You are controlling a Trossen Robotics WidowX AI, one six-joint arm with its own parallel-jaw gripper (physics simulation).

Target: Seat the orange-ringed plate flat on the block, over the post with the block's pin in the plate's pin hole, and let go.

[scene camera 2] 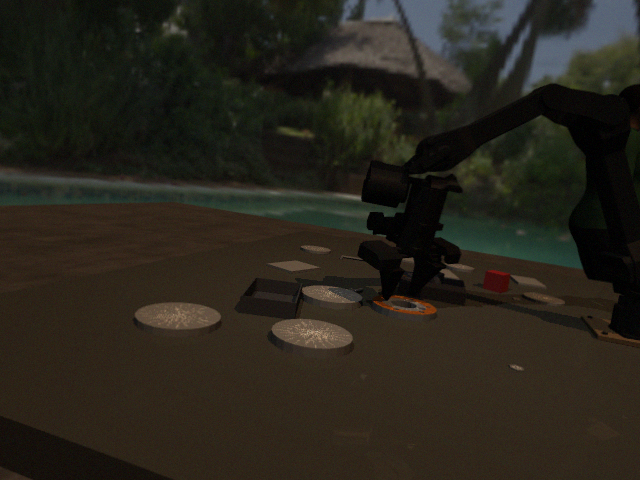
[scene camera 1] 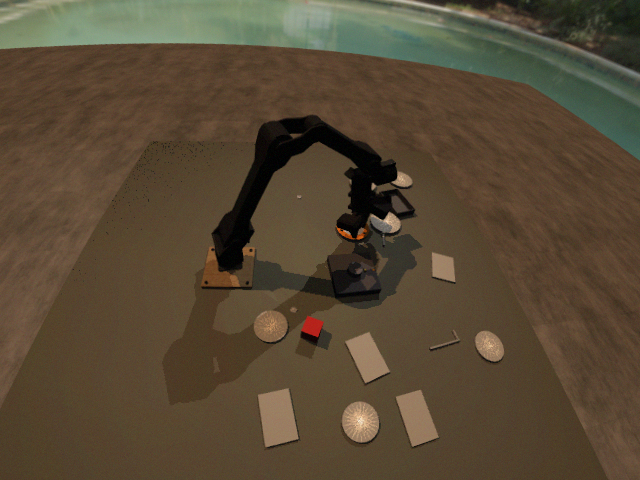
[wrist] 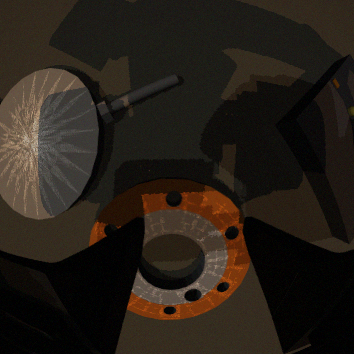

The gripper (scene camera 2: 398, 297) is open, with nothing in its grasp. Also in view: an orange-ringed plate (scene camera 2: 404, 308). A dark tray (scene camera 2: 265, 297) rests on the table.
The orange-ringed plate also shows in the wrist view (wrist: 201, 213). The gripper also shows in scene camera 1 (scene camera 1: 358, 232) and in the wrist view (wrist: 194, 224). The wrist view does not show the dark tray: it is out of frame.
